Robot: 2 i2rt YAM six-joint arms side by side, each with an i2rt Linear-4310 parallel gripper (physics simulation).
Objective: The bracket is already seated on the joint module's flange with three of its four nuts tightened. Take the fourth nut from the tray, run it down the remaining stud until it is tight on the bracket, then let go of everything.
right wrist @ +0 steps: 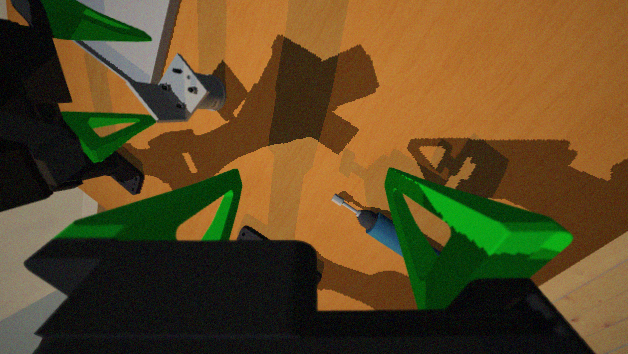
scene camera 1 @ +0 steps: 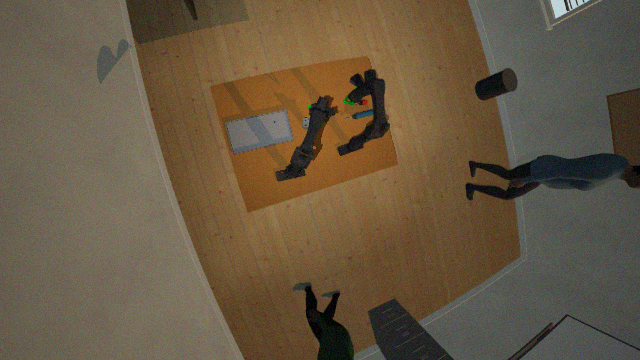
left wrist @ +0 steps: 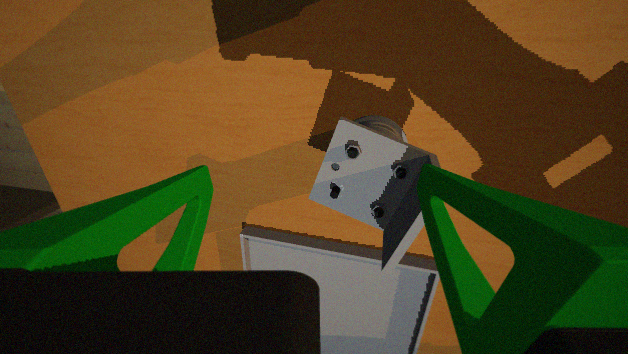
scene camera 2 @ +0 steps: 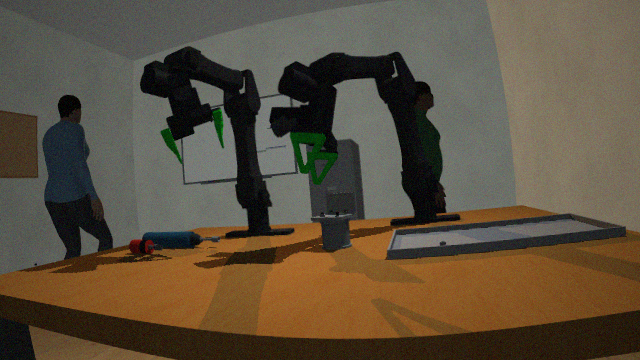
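Pixels of known places: left gripper, between the fingertips: (right wrist: 151, 82) (left wrist: 314, 176) (scene camera 2: 310, 179); right gripper, between the fingertips: (right wrist: 313, 176) (scene camera 1: 347, 97) (scene camera 2: 202, 155); left arm's base, origin of its link: (right wrist: 112, 160) (scene camera 1: 290, 173) (scene camera 2: 425, 221); right arm's base, origin of its link: (scene camera 1: 350, 147) (scene camera 2: 259, 234).
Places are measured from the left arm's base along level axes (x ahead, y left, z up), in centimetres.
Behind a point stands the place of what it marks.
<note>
The bracket (scene camera 2: 332, 217) @(x 34.9, y -17.6, z 6.5 cm) (left wrist: 357, 175) @(x 31.9, y -18.5, z 6.6 cm) (right wrist: 192, 91) sits on the grey joint module (scene camera 2: 336, 235) @(x 33.9, y -17.4, z 2.8 cm) (right wrist: 216, 92) @(x 32.7, y -20.7, z 2.2 cm). In the left wrist view its plate shows four dark fastener spots; the lower-left stud (left wrist: 334, 190) @(x 33.3, y -17.3, z 7.2 cm) looks narrower than the others. The loose nut (scene camera 1: 274, 121) @(x 37.6, y 3.4, z 0.9 cm) (scene camera 2: 443, 243) @(x 37.7, y 3.4, z 0.7 cm) lies in the tray (scene camera 1: 245, 134) @(x 32.5, y 24.3, z 0.4 cm) (scene camera 2: 500, 243) @(x 43.7, y 12.7, z 1.1 cm) (left wrist: 350, 280) @(x 31.1, y -1.8, z 0.4 cm). My left gripper (scene camera 2: 309, 178) @(x 33.4, y -21.9, z 14.3 cm) (left wrist: 314, 176) @(x 33.4, y -21.9, z 14.3 cm) (right wrist: 151, 82) @(x 33.4, y -21.9, z 14.3 cm) is open and empty, high above the table near the bracket. My right gripper (scene camera 2: 202, 155) @(x 39.9, y -43.7, z 21.5 cm) (right wrist: 313, 176) @(x 39.9, y -43.7, z 21.5 cm) is open and empty, high above the table near the driver.
A blue driver (scene camera 1: 363, 114) @(x 31.9, y -61.3, z 4.0 cm) (scene camera 2: 170, 239) @(x 34.3, y -60.5, z 2.4 cm) (right wrist: 385, 234) @(x 32.3, y -57.2, z 4.1 cm) with a silver tip lies on the table (scene camera 2: 320, 300) @(x 64.0, y -11.6, z 0.0 cm). A red tool (scene camera 1: 364, 102) @(x 41.0, y -64.6, z 3.2 cm) (scene camera 2: 141, 246) @(x 43.3, y -62.1, z 2.1 cm) lies beside it. The tray's short end is close to the bracket. Two people stand beyond the table.
</note>
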